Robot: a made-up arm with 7 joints. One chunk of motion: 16 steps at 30 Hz.
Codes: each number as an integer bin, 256 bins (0 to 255) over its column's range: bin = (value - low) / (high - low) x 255, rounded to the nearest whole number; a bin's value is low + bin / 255 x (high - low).
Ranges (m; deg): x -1.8..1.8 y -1.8..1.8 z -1.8..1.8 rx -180..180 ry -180..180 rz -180..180
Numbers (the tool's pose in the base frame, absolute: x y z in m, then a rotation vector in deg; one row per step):
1: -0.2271 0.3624 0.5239 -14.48 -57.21 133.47
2: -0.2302 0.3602 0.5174 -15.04 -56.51 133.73
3: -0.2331 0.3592 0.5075 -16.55 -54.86 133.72
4: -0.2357 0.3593 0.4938 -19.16 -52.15 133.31
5: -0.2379 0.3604 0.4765 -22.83 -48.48 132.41
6: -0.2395 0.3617 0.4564 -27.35 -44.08 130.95
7: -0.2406 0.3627 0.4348 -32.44 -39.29 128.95
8: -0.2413 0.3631 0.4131 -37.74 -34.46 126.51
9: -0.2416 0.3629 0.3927 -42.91 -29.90 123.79
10: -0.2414 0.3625 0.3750 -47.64 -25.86 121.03
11: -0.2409 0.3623 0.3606 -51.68 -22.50 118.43
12: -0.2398 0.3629 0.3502 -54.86 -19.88 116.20
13: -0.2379 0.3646 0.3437 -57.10 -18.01 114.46
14: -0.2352 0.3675 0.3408 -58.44 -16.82 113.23
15: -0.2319 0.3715 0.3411 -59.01 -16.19 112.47
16: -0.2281 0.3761 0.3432 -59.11 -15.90 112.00
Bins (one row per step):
1: 111 153 165 117 87 222
2: 111 153 164 117 87 222
3: 111 153 163 116 89 222
4: 111 153 162 114 91 222
5: 111 153 161 111 93 221
6: 111 153 160 108 96 220
7: 110 153 158 105 100 219
8: 110 153 157 101 103 217
9: 110 153 155 97 106 215
10: 110 153 154 94 109 213
11: 110 153 153 91 112 211
12: 111 153 152 89 113 210
13: 111 153 152 87 115 209
14: 111 154 152 86 116 208
15: 111 154 152 86 116 207
16: 111 154 152 86 116 207

